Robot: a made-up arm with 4 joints.
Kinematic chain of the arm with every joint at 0, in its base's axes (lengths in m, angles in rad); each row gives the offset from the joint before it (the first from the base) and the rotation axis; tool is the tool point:
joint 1: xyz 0 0 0.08 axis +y
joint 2: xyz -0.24 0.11 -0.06 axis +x
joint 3: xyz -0.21 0 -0.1 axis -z
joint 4: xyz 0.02 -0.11 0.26 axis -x
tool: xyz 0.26 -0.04 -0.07
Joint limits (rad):
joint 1: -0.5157..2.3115
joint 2: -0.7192..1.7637
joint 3: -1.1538..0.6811
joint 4: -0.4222..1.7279
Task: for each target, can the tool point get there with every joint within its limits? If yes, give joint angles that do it. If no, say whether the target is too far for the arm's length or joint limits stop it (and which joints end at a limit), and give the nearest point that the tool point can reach.
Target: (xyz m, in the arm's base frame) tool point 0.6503 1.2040 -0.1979
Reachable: no: too far | nearest point 0.1910 0.3439 0.1473 | short by 1.034 m
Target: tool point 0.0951 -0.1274 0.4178
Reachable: yes | joints 1.2442 -0.2514 0.4890 1.4493
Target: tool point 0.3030 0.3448 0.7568
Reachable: no: joint limits stop it (at a limit: joint 2, joint 3, joint 4) | nearest point 0.1865 0.0150 0.4965 | short by 0.436 m
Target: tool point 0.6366 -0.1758 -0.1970
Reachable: no: joint limits stop it (at a limit: joint 1, joint 4) | nearest point 0.4427 -0.0289 0.1369 | short by 0.413 m
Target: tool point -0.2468 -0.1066 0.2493
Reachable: yes | joints 0.2225 -0.3517 0.5238 -0.1243
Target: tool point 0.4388 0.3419 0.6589
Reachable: no: joint limits stop it (at a limit: joint 2, joint 3, joint 4) | nearest point 0.2757 0.0150 0.4437 | short by 0.424 m
